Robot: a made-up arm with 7 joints.
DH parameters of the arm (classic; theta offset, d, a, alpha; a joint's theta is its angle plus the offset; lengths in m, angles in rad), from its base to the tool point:
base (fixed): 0 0.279 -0.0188 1.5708
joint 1: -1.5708 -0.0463 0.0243 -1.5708
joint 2: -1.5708 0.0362 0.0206 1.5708
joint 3: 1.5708 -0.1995 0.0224 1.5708
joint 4: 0 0.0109 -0.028 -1.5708
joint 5: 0 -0.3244 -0.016 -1.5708
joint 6: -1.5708 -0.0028 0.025 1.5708
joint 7: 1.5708 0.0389 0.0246 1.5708
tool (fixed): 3.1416 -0.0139 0 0
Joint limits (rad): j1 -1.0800..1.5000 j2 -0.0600..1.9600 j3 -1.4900..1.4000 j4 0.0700..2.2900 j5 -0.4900..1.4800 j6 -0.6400..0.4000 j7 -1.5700..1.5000
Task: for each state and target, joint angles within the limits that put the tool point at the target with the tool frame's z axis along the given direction. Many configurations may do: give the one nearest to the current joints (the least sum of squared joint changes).
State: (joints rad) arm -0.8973 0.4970 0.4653 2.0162 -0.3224 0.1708 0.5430
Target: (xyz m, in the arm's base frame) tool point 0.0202 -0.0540 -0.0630 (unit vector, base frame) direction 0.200 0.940 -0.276
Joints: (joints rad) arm -1.0800 0.4598 -0.2380 2.2900 0.4412 0.3848 1.4042
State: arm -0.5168 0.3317 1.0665 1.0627 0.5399 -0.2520 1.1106
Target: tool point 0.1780 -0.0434 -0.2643 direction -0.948 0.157 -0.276
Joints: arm -0.0474 -0.0600 0.0927 0.5859 1.1070 -0.6400 1.2586
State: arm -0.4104 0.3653 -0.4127 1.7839 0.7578 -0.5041 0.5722
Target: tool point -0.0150 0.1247 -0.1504 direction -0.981 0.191 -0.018
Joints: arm -1.0800 -0.0600 0.4708 1.8221 1.0196 -0.0852 1.0533
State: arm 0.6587 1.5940 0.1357 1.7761 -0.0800 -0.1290 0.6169
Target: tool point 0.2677 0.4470 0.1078 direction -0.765 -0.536 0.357
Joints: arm 0.0147 1.1743 0.0969 1.0335 -0.0865 0.1524 0.2210
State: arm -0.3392 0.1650 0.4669 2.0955 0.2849 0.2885 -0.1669
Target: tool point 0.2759 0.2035 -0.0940 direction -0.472 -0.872 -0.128
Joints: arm -0.0802 0.0545 0.5312 1.4478 0.3470 -0.4389 -0.4326
